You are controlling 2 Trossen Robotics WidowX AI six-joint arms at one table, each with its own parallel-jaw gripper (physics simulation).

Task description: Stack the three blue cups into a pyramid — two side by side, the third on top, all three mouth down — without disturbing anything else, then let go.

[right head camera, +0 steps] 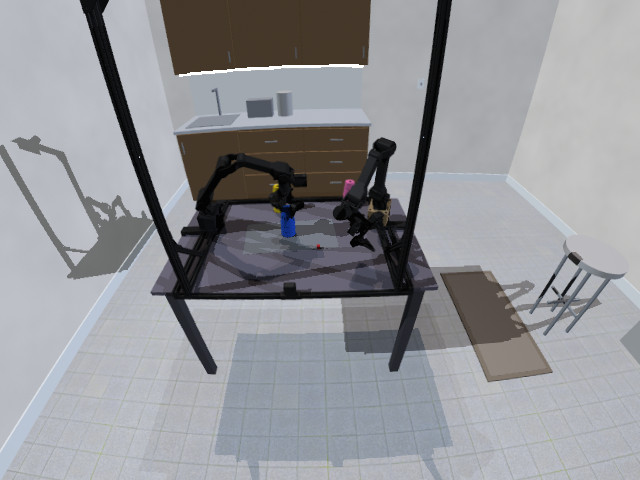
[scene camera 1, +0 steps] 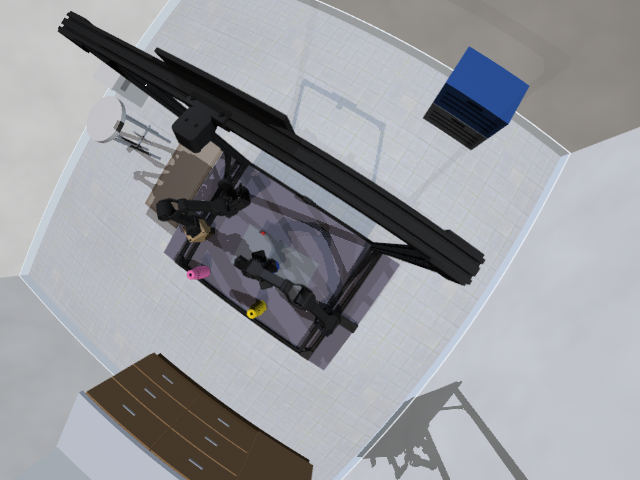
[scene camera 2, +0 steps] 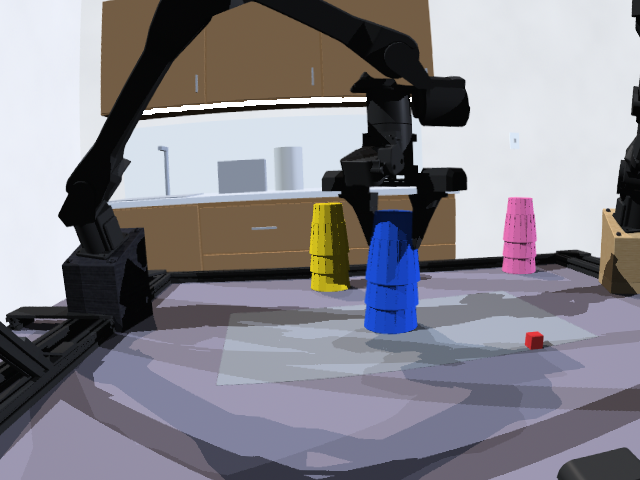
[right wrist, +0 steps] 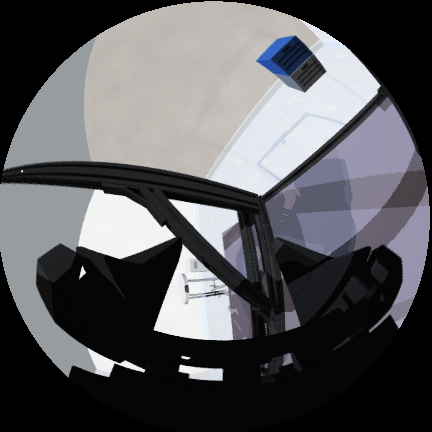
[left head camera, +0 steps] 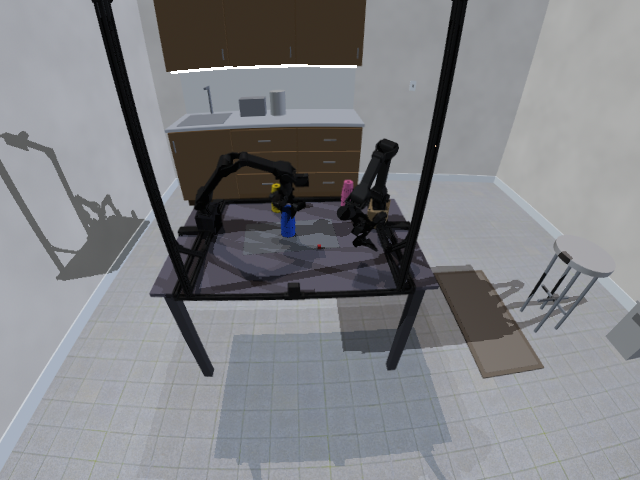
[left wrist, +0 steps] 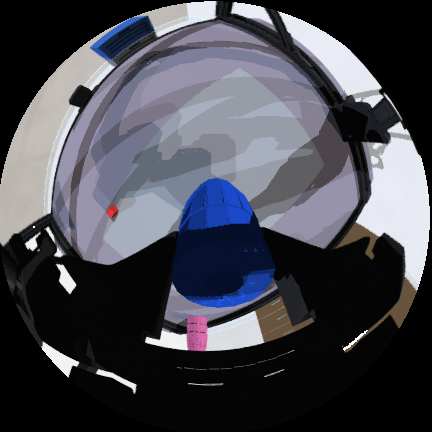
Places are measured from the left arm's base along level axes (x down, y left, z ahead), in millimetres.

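Pixels of known places: left gripper, between the fingertips: [right head camera: 287, 215] [scene camera 2: 393, 247] [left head camera: 287, 215] [left wrist: 219, 234]; right gripper, between the fingertips: [right head camera: 380, 244] [scene camera 1: 235, 178] [right wrist: 228, 242] [left head camera: 383, 244]; left arm's base, origin of its link: [right head camera: 208, 210] [scene camera 1: 327, 323] [scene camera 2: 103, 245] [left head camera: 206, 209]; right arm's base, origin of its link: [right head camera: 379, 204] [scene camera 1: 193, 230] [scene camera 2: 634, 222] [left head camera: 379, 205].
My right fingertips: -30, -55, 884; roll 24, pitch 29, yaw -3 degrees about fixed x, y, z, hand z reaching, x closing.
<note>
For each thing: its top centre in the pictures, then the offset to it from my right fingertips, as dx, dy, dz. Level surfaces: height alone.
- pale mat, height of its surface: dx +147
- yellow cup stack, centre of its top: [scene camera 2: 326, 203] [scene camera 1: 252, 313] -4, +338, -620
- pink cup stack, centre of its top: [scene camera 2: 519, 197] [left wrist: 197, 356] [right head camera: 350, 181] [left head camera: 348, 181] [scene camera 1: 189, 275] -4, +518, -258
- small red cube, centre of its top: [scene camera 2: 534, 334] [left wrist: 109, 212] [left head camera: 319, 245] +132, +77, -293
The three blue cups [left head camera: 288, 227] [right head camera: 288, 228] [scene camera 2: 391, 297] [left wrist: 217, 200] stand nested in one upright column, mouth down, on a pale mat [scene camera 2: 258, 364]. My left gripper [scene camera 2: 392, 246] [left wrist: 219, 234] points down over the column. Its fingers lie against both sides of the upper part, shut on the top blue cup; the column's base is still on the mat. In scene camera 1 the left arm hides most of the blue cups [scene camera 1: 276, 266]. My right gripper [left head camera: 366, 243] [right head camera: 363, 242] [right wrist: 228, 242] is open and empty over the right side of the table.
A yellow cup stack [scene camera 1: 256, 309] [scene camera 2: 329, 242] stands behind the blue column. A pink cup stack [scene camera 1: 198, 272] [scene camera 2: 519, 232] stands at the back right in scene camera 2. A small red cube [left head camera: 318, 246] [scene camera 2: 534, 340] [left wrist: 112, 211] lies right of the blue column there.
</note>
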